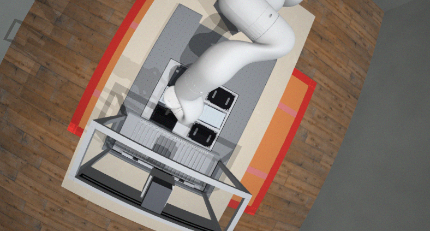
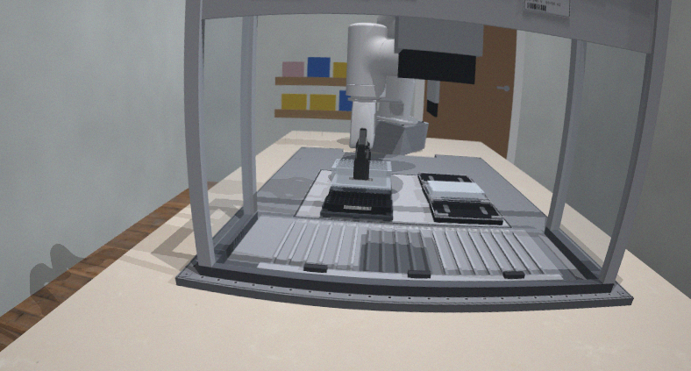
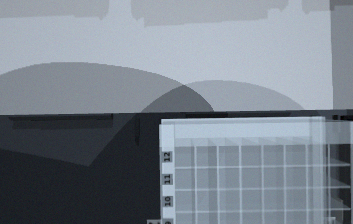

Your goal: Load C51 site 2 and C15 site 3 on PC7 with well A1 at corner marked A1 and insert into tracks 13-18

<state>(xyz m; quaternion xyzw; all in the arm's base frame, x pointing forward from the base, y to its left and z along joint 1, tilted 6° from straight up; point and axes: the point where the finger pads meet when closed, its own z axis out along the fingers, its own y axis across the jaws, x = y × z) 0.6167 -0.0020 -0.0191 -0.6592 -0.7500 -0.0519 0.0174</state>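
Right now my hand is 1 cm above the deep-well block C51. The rest, counted from my hand: plate C16: 4 cm behind, 21 cm to the left, 4 cm below; plate carrier PC7: 1 cm behind, 4 cm below; black plate C15: 10 cm ahead, 1 cm to the left, 4 cm below.
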